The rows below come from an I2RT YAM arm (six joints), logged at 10 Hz.
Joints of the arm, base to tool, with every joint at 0 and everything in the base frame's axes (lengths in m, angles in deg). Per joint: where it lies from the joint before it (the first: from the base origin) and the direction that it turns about. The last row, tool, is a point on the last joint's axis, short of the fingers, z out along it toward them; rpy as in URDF.
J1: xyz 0.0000 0.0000 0.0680 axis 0 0 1
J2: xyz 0.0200 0.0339 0.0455 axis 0 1 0
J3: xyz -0.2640 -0.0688 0.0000 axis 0 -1 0
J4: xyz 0.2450 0.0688 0.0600 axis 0 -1 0
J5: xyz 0.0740 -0.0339 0.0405 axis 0 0 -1
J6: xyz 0.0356 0.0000 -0.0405 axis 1 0 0
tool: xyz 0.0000 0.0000 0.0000 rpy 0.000 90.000 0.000
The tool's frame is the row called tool.
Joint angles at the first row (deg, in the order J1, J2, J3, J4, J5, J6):
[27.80 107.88 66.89 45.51 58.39 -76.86]
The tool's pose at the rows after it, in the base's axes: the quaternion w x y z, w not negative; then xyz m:
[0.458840, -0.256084, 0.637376, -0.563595, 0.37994, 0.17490, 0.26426]
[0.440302, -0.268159, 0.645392, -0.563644, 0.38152, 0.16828, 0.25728]
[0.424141, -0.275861, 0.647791, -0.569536, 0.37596, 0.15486, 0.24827]
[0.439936, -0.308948, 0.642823, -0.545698, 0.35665, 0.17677, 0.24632]
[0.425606, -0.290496, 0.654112, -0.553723, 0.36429, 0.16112, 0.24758]
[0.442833, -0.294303, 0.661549, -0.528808, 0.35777, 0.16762, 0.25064]
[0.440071, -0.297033, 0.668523, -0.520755, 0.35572, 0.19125, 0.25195]
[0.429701, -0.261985, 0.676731, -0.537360, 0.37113, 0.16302, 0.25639]
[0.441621, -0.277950, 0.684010, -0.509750, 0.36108, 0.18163, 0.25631]
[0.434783, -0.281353, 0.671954, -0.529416, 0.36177, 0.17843, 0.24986]
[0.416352, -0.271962, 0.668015, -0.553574, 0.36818, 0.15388, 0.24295]
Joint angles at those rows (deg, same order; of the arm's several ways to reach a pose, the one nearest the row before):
[28.84 107.24 67.32 45.96 57.66 -77.85]
[27.92 106.98 66.69 42.75 57.34 -76.63]
[26.59 105.54 63.11 43.33 56.85 -77.14]
[30.62 103.53 61.12 40.63 56.06 -75.32]
[28.14 103.38 61.58 39.25 56.62 -74.27]
[29.35 101.94 61.54 35.51 55.33 -70.01]
[32.56 103.55 64.98 30.91 58.17 -67.24]
[27.99 103.63 65.43 32.43 58.05 -67.62]
[30.97 102.96 66.14 27.13 57.58 -63.01]
[30.56 103.76 64.34 32.72 58.27 -67.62]
[27.01 103.86 61.74 37.76 57.84 -71.52]

